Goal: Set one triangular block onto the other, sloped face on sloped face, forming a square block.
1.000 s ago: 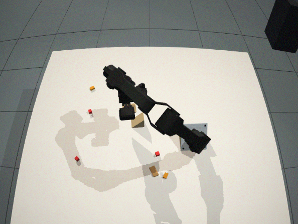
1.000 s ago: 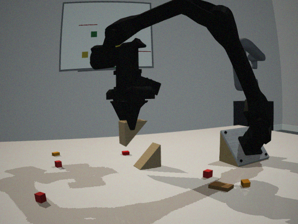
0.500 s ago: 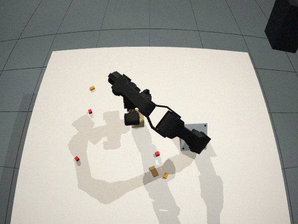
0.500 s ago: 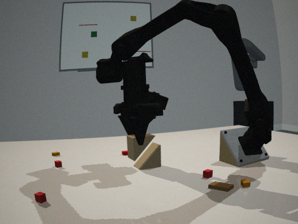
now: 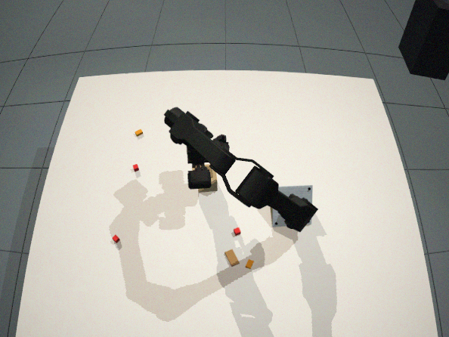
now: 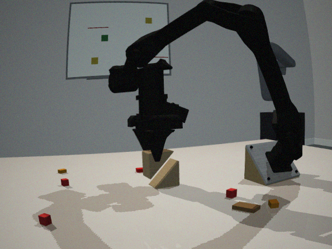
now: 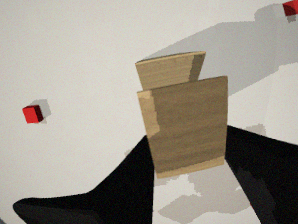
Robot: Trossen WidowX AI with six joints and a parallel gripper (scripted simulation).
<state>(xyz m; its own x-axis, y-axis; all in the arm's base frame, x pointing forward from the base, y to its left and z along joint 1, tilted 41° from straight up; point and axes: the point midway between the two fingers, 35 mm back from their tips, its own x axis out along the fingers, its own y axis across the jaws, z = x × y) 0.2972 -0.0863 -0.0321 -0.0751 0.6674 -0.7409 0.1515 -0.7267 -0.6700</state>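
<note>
Right now my gripper tip is 1 cm below the tan triangular block. The rest, counted from my gripper tip: flat brown brick (24 cm to the left, 11 cm behind, 6 cm below).
</note>
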